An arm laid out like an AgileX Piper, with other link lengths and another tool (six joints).
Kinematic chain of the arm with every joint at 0, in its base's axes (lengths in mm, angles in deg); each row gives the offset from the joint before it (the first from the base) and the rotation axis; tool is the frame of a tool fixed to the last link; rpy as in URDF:
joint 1: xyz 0 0 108.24 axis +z
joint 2: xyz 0 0 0 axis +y
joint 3: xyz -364.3 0 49.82 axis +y
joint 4: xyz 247.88 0 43.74 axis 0.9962 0 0.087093
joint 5: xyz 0 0 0 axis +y
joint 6: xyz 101.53 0 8.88 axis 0.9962 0 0.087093
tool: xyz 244.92 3 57.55 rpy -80.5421 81.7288 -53.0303
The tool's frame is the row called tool.
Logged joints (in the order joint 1, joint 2, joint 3, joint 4, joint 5, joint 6), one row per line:
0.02 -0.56 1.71 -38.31 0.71 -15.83
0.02 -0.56 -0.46 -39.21 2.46 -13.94
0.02 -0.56 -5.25 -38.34 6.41 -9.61
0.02 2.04 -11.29 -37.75 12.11 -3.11
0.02 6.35 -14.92 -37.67 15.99 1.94
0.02 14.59 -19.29 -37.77 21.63 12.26
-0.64 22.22 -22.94 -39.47 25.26 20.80
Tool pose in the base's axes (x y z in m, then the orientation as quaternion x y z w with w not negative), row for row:
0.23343 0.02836 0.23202 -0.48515 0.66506 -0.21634 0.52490
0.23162 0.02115 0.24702 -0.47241 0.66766 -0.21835 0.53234
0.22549 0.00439 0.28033 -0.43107 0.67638 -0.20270 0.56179
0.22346 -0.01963 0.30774 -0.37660 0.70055 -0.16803 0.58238
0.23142 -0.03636 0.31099 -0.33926 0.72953 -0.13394 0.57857
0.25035 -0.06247 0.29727 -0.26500 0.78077 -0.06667 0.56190
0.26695 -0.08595 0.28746 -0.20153 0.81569 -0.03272 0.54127
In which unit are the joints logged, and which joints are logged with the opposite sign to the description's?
The joints are logged in degrees. Opposite sign: none.
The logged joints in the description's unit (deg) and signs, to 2 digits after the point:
0.02 -0.56 1.71 -38.31 0.71 -15.83
0.02 -0.56 -0.46 -39.21 2.46 -13.94
0.02 -0.56 -5.25 -38.34 6.41 -9.61
0.02 2.04 -11.29 -37.75 12.11 -3.11
0.02 6.35 -14.92 -37.67 15.99 1.94
0.02 14.59 -19.29 -37.77 21.63 12.26
-0.64 22.22 -22.94 -39.47 25.26 20.80

